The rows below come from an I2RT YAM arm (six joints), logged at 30 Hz.
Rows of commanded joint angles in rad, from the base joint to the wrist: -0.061 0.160 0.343 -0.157 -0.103 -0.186; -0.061 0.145 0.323 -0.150 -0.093 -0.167; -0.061 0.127 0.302 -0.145 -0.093 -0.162; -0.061 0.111 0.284 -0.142 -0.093 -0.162; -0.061 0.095 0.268 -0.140 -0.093 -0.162; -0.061 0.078 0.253 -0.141 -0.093 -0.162; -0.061 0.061 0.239 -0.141 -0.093 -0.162; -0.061 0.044 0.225 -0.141 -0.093 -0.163; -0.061 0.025 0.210 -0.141 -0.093 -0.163; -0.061 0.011 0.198 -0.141 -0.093 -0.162; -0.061 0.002 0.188 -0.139 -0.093 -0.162; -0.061 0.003 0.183 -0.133 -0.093 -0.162; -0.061 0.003 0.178 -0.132 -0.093 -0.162; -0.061 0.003 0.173 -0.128 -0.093 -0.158; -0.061 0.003 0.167 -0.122 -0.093 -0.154; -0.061 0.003 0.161 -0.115 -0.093 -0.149; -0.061 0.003 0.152 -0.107 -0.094 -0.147; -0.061 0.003 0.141 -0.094 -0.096 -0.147; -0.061 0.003 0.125 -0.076 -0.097 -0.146
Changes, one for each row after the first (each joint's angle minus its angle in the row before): 0.000 -0.015 -0.020 0.007 0.010 0.019; 0.000 -0.018 -0.021 0.005 0.000 0.005; 0.000 -0.016 -0.018 0.003 0.000 0.000; 0.000 -0.016 -0.016 0.002 0.000 0.000; 0.000 -0.017 -0.015 -0.001 0.000 0.000; 0.000 -0.017 -0.014 0.000 0.000 0.000; 0.000 -0.017 -0.014 0.000 0.000 -0.001; 0.000 -0.019 -0.015 0.000 0.000 0.000; 0.000 -0.014 -0.012 0.000 0.000 0.001; 0.000 -0.009 -0.010 0.002 0.000 0.000; 0.000 0.001 -0.005 0.006 0.000 0.000; 0.000 0.000 -0.005 0.001 0.000 0.000; 0.000 0.000 -0.005 0.004 0.000 0.004; 0.000 0.000 -0.006 0.006 0.000 0.004; 0.000 0.000 -0.006 0.007 0.000 0.005; 0.000 0.000 -0.009 0.008 -0.001 0.002; 0.000 0.000 -0.011 0.013 -0.002 0.000; 0.000 0.000 -0.016 0.018 -0.001 0.001
